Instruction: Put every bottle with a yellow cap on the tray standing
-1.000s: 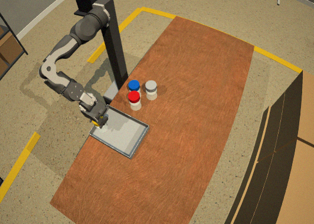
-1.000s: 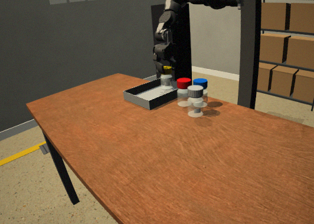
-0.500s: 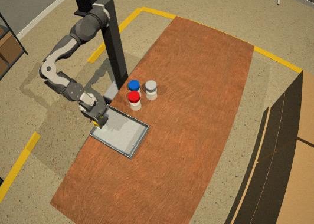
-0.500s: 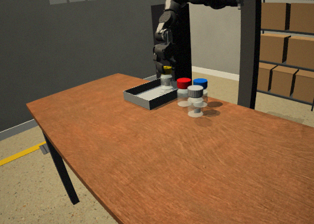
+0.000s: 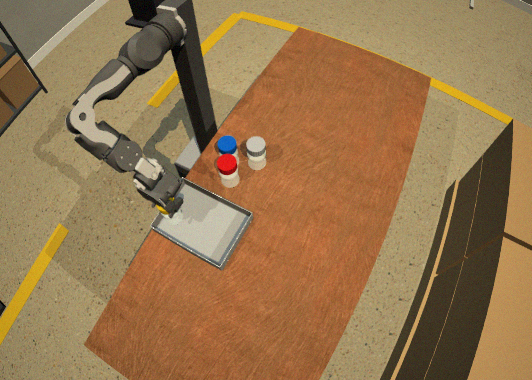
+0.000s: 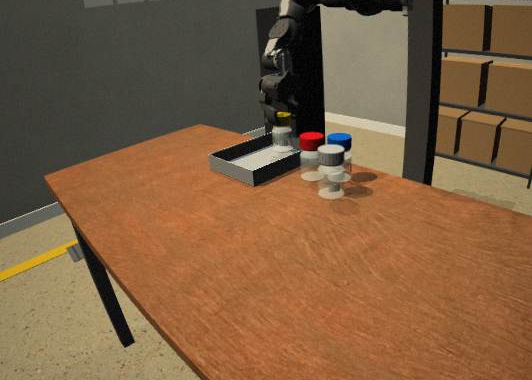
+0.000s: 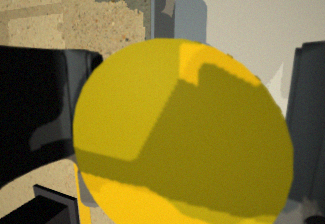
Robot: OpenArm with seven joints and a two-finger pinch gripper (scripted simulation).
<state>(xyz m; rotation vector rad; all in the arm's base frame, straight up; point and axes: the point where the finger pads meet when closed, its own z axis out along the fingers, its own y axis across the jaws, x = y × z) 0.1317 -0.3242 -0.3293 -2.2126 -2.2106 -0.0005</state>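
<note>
The yellow-capped bottle lies 50 mm below my hand. From my hand the other things lie so: blue-capped bottle: 240 mm to the left, 50 mm below, 50 mm ahead; red-capped bottle: 180 mm to the left, 90 mm ahead, 50 mm below; grey tray: 90 mm ahead, 80 mm below, 20 mm to the left.
</note>
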